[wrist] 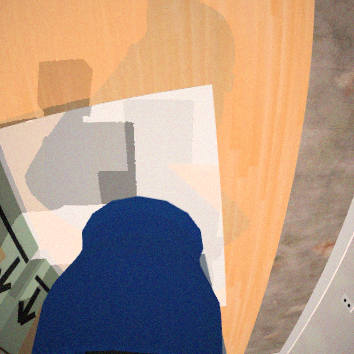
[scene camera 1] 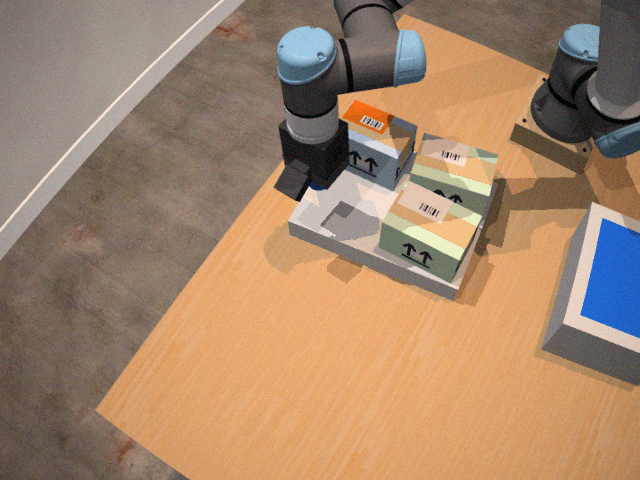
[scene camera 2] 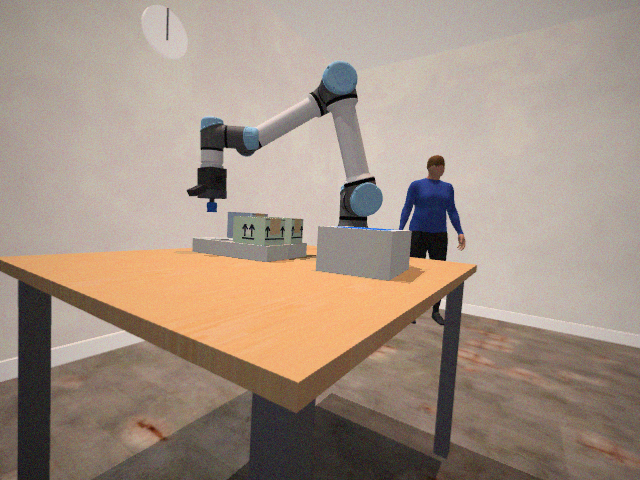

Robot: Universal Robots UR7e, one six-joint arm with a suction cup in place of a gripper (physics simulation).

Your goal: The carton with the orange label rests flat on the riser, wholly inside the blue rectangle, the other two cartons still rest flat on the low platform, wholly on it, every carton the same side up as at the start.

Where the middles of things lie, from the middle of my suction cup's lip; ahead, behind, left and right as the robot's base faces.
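Scene:
From my suction cup, the riser [scene camera 1: 587, 325] is 90 mm below, 530 mm to the left and 160 mm behind. There's also the low platform [scene camera 1: 346, 219], and that's 130 mm below my suction cup, 100 mm to the left of it and 100 mm behind it.

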